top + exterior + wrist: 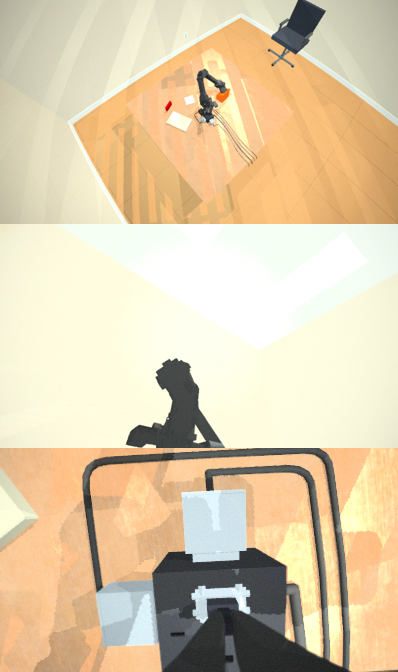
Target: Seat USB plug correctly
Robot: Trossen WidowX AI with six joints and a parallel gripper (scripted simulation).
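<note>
The USB plug is 20 mm below my gripper tip. The rest, counted from my gripper tip: red block: 370 mm to the right, 190 mm ahead, 80 mm below; USB socket: 40 mm below.
</note>
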